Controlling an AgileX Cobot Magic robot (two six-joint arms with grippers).
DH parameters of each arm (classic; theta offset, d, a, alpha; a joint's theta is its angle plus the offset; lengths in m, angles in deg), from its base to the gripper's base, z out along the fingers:
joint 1: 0 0.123 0 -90
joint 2: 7.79 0 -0.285 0
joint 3: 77.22 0 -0.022 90
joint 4: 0 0.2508 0 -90
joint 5: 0 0 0.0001 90
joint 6: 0 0.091 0 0
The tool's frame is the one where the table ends.
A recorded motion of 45 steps. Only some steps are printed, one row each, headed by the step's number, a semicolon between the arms.
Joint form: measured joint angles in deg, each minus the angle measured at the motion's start. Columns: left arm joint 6, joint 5, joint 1, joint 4, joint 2, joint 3; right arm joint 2, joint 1, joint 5, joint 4, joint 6, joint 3.
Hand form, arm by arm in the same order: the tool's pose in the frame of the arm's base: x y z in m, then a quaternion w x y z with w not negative. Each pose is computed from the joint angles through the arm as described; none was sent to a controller.
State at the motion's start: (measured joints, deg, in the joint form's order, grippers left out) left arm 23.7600 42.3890 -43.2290 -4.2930 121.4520 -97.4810; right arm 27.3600 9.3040 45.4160 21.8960 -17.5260 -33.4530
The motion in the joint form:
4: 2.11 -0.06 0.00 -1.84 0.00 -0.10; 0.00 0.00 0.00 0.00 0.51 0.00
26: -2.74 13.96 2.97 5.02 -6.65 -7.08; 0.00 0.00 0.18 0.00 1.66 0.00
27: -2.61 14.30 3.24 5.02 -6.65 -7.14; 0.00 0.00 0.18 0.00 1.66 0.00
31: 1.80 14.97 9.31 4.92 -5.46 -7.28; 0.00 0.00 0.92 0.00 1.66 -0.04
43: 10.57 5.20 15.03 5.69 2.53 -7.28; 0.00 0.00 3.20 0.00 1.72 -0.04
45: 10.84 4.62 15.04 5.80 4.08 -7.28; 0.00 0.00 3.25 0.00 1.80 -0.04
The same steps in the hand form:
4: 0.3369 -0.3257 0.2039 0.23866 0.52435 0.81328 -0.08167; 0.0780 0.0373 0.3101 0.46960 -0.14437 0.85787 0.15062
26: 0.3429 -0.2891 0.2820 0.24285 0.49587 0.83301 -0.03509; 0.0779 0.0374 0.3098 0.46671 -0.13619 0.85992 0.15549
27: 0.3439 -0.2872 0.2820 0.24064 0.49514 0.83414 -0.03385; 0.0779 0.0374 0.3098 0.46671 -0.13619 0.85992 0.15549
31: 0.3743 -0.2507 0.2729 0.22812 0.48453 0.84443 -0.01150; 0.0771 0.0375 0.3092 0.46142 -0.13800 0.86236 0.15616
43: 0.4249 -0.2260 0.2150 0.24251 0.50828 0.82600 0.02373; 0.0748 0.0381 0.3064 0.44399 -0.14302 0.87024 0.15841
45: 0.4278 -0.2273 0.2023 0.23420 0.51178 0.82622 0.02459; 0.0748 0.0381 0.3064 0.44350 -0.14253 0.87051 0.15876

